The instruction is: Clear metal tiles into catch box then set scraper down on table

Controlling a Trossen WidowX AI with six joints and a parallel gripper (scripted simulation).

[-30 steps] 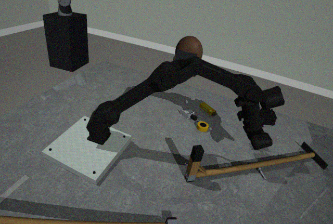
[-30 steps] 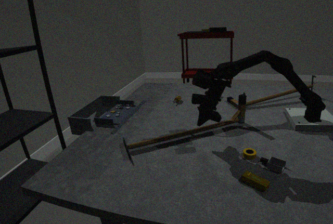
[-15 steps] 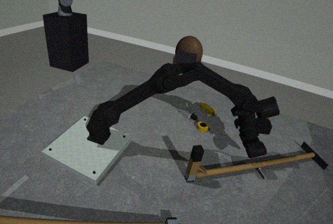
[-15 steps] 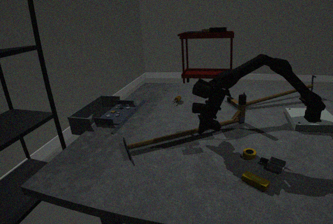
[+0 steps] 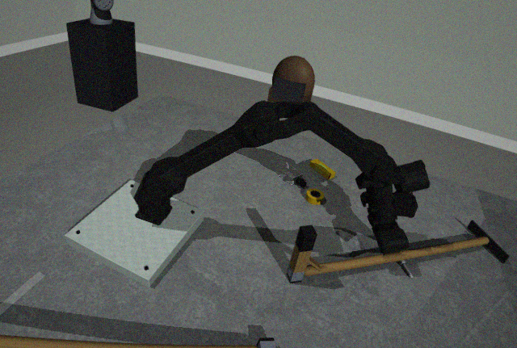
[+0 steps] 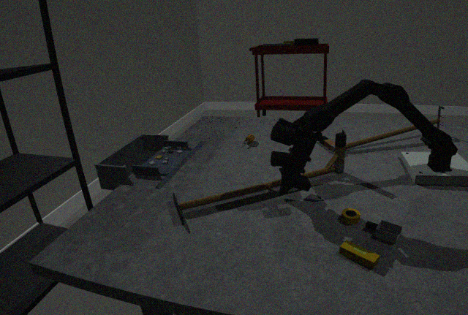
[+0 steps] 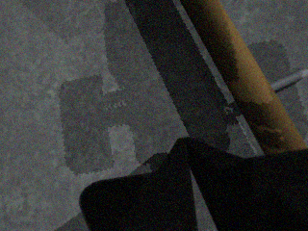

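Right now the long scraper is 5 cm above my gripper tip, 4 cm to the right of it and 4 cm ahead of it. From my gripper tip the other things lie so: yellow level (26 cm to the left, 20 cm behind); grey clamp (26 cm behind, 17 cm to the left); yellow tape roll (20 cm behind, 11 cm to the left).
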